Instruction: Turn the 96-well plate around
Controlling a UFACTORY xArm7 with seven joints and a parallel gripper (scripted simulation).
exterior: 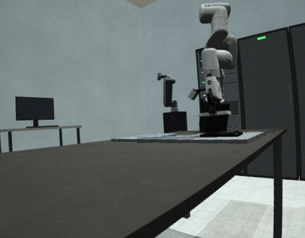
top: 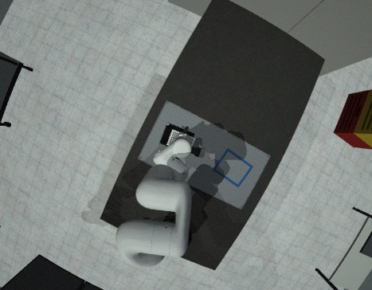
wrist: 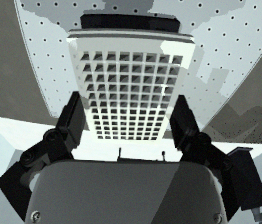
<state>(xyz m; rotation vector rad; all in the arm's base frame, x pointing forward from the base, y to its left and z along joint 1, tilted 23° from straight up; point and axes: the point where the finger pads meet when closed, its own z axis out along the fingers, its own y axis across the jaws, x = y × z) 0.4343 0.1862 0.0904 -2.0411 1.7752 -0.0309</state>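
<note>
My gripper is now 30 mm to the right of the black plate nest N1 and 100 mm above it. Also, from my hand: white 96-well plate 10 mm below.
</note>
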